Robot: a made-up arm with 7 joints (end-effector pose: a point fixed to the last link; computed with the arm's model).
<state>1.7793 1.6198 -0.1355 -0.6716 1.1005 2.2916 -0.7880</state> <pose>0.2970 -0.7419 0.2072 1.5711 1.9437 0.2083</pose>
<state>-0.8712 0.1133 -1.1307 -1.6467 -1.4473 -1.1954 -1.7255</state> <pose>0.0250 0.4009 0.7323 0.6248 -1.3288 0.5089</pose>
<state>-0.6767 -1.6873 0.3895 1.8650 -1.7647 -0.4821 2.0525</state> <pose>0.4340 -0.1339 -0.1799 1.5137 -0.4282 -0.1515</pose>
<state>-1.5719 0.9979 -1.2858 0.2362 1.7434 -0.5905 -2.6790</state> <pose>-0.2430 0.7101 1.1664 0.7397 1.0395 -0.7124</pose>
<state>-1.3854 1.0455 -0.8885 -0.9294 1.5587 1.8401 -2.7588</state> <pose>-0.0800 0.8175 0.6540 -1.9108 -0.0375 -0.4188</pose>
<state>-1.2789 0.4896 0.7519 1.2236 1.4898 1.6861 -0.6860</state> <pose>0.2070 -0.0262 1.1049 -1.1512 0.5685 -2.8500</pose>
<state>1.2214 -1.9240 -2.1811 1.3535 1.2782 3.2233 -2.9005</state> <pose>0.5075 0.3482 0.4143 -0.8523 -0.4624 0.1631</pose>
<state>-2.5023 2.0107 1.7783 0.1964 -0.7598 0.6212 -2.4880</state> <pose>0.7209 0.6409 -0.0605 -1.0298 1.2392 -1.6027</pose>
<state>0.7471 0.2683 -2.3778 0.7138 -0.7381 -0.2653 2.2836</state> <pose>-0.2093 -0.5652 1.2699 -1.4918 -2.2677 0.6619</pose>
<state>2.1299 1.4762 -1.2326 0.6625 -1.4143 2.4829 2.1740</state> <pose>0.5496 -0.6417 0.6803 0.2161 0.4800 -1.1341</pose>
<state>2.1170 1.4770 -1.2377 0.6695 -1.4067 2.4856 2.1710</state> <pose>0.5439 -0.6470 0.6787 0.2191 0.4803 -1.1420</pose>
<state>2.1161 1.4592 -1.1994 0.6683 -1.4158 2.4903 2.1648</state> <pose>0.5341 -0.6462 0.6962 0.2388 0.4409 -1.1444</pose>
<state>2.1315 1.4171 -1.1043 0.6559 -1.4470 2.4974 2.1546</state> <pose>0.5181 -0.6371 0.7365 0.2820 0.3518 -1.1367</pose>
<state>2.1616 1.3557 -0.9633 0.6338 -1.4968 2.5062 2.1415</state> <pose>0.4959 -0.6206 0.7897 0.3485 0.2296 -1.1134</pose>
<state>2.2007 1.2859 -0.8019 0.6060 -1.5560 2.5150 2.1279</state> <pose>0.4709 -0.6007 0.8411 0.4309 0.1041 -1.0734</pose>
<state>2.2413 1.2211 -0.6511 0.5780 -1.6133 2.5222 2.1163</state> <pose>0.4495 -0.5821 0.8802 0.5134 0.0024 -1.0238</pose>
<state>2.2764 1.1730 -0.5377 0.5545 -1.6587 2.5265 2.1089</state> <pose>0.4369 -0.5679 0.9039 0.5783 -0.0612 -0.9778</pose>
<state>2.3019 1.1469 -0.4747 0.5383 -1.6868 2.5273 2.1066</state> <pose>0.4337 -0.5587 0.9145 0.6142 -0.0882 -0.9467</pose>
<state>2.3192 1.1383 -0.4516 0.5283 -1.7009 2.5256 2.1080</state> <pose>0.4370 -0.5533 0.9170 0.6262 -0.0910 -0.9304</pose>
